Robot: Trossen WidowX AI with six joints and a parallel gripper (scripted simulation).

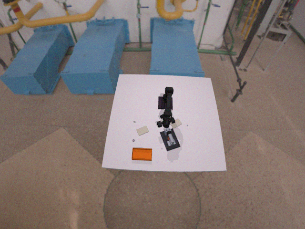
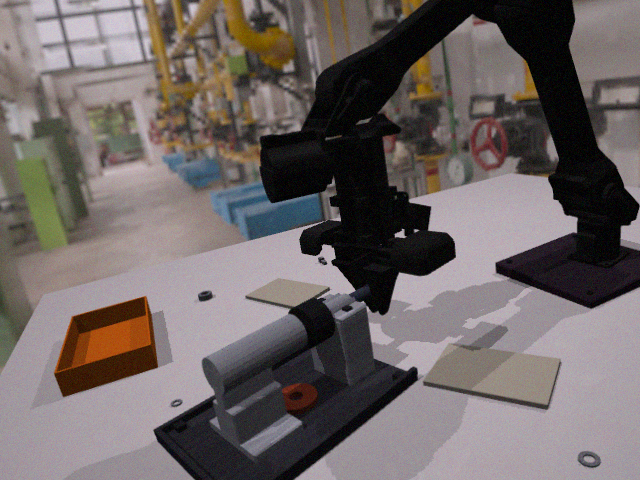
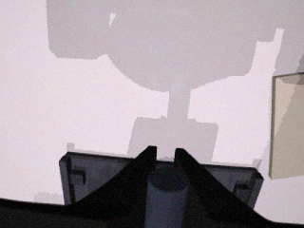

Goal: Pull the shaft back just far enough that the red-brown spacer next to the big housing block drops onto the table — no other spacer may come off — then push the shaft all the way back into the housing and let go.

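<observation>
My gripper tip is 10 cm short of the black spacer, 3 cm below it and 2 cm to the right of it. Also, from my gripper tip: red-brown spacer (14 cm ahead, 4 cm below, 3 cm to the left); orange tray (28 cm to the right, 28 cm ahead, 4 cm below).
</observation>
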